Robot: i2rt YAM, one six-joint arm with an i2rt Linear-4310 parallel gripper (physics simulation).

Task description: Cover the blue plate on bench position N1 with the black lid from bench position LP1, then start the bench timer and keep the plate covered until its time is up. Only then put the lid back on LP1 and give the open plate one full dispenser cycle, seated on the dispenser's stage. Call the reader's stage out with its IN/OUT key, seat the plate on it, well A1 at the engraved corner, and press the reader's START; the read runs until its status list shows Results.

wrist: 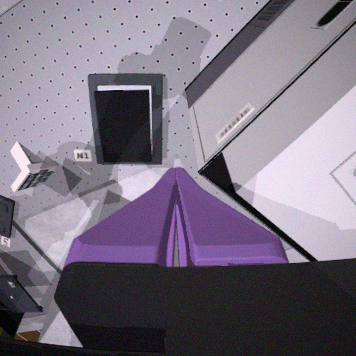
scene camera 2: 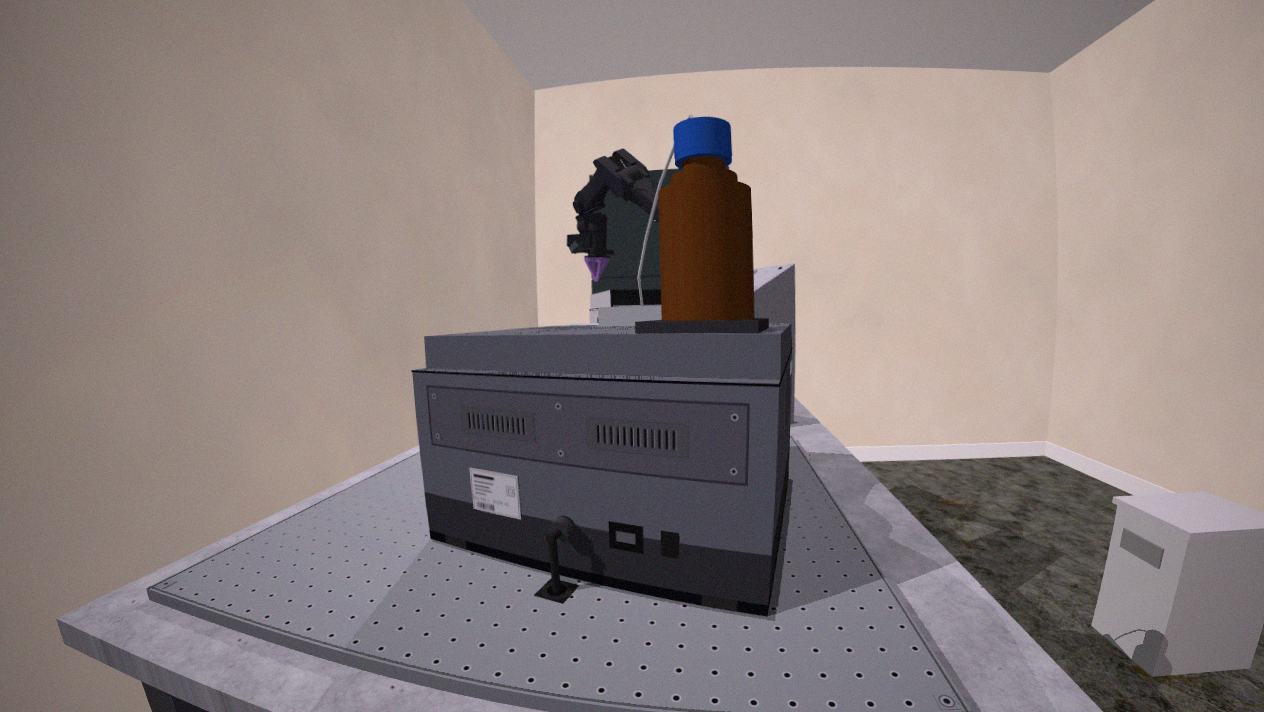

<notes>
In view: the gripper (scene camera 2: pixel 596 281), a black lid (wrist: pixel 123 115), an N1 holder (wrist: pixel 111 78) and a blue cap (scene camera 2: pixel 694 132).
The gripper also shows in the wrist view (wrist: pixel 175 178).
</notes>
